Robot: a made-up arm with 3 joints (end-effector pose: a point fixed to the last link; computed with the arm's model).
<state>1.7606 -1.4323 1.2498</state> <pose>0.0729 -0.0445 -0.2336 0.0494 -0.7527 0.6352 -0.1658</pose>
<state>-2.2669 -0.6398 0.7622</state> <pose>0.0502 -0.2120 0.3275 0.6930 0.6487 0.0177 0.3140</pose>
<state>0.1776 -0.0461 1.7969</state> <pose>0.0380 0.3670 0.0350 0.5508 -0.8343 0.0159 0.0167</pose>
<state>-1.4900 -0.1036 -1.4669</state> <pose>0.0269 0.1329 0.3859 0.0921 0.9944 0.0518 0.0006</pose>
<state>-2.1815 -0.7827 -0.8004</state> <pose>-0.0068 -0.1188 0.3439 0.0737 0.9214 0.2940 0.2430</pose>
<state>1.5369 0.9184 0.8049</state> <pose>0.0359 -0.0034 -0.2063 0.3490 -0.8257 -0.4139 0.1586</pose>
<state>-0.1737 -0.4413 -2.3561</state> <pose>-0.0096 0.3616 0.0660 0.2938 0.9305 0.1010 -0.1942</pose>
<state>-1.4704 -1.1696 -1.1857</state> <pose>-0.0363 0.0487 0.3780 0.2004 0.8094 0.5464 0.0783</pose>
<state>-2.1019 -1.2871 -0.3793</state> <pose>0.0114 -0.1365 0.3272 0.2594 0.7568 0.3909 0.4552</pose>
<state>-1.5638 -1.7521 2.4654</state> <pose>0.0269 -0.0219 0.5002 0.5762 -0.2789 -0.3299 0.6938</pose>
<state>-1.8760 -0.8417 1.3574</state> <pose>0.0560 -0.1251 0.4287 0.8822 0.2340 -0.0187 0.4081</pose>
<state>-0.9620 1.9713 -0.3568</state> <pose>0.1089 0.1565 0.3140 0.4365 0.3384 -0.7958 -0.2484</pose>
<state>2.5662 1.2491 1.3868</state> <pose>0.0405 -0.3046 -0.0679 0.3202 0.7454 0.4860 -0.3252</pose>
